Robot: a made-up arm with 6 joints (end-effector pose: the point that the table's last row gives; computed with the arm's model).
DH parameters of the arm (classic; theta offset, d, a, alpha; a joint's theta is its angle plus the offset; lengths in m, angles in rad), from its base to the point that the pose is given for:
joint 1: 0 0.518 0 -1.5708
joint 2: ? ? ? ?
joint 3: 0 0 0 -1.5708
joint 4: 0 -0.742 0 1.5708
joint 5: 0 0.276 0 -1.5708
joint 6: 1.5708 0 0 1.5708
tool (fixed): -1.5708 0 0 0
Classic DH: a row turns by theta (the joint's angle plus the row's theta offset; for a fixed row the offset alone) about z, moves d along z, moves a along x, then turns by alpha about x.
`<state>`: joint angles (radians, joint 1 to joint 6).
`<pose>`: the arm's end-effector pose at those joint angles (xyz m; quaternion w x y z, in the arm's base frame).
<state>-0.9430 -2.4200 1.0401 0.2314 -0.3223 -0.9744</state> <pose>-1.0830 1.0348 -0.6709 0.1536 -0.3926 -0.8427 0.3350</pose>
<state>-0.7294 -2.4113 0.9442 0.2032 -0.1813 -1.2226</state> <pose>-1.3058 0.8046 -0.5834 0.1515 -0.3044 -0.8168 0.4661</pose>
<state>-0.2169 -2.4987 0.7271 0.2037 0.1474 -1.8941</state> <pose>-1.4747 0.0482 -0.5557 0.0162 -0.1660 -0.6455 0.7453</pose>
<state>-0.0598 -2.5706 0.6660 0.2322 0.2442 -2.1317</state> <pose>-1.3915 -0.1858 -0.6202 0.0496 0.1680 0.5699 -0.8028</pose>
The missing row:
joint 2: -1.5708 0 1.194 3.1416
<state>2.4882 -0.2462 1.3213 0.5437 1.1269 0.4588</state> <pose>0.4861 -0.0747 2.4185 0.3040 0.7562 -0.5769 0.0537</pose>
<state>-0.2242 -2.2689 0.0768 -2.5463 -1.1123 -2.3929</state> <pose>-1.2393 0.5170 0.3890 0.2825 0.2579 0.7928 0.4745</pose>
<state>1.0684 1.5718 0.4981 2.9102 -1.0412 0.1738</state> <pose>0.5367 1.5347 -0.1052 0.0382 0.9061 0.4213 -0.0062</pose>
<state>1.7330 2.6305 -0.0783 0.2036 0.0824 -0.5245</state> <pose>0.2774 -0.0216 -0.8853 0.2779 -0.6963 0.6554 0.0911</pose>
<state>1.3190 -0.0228 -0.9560 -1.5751 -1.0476 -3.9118</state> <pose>0.0469 0.1869 0.9512 0.2886 -0.1862 0.0886 0.9350</pose>
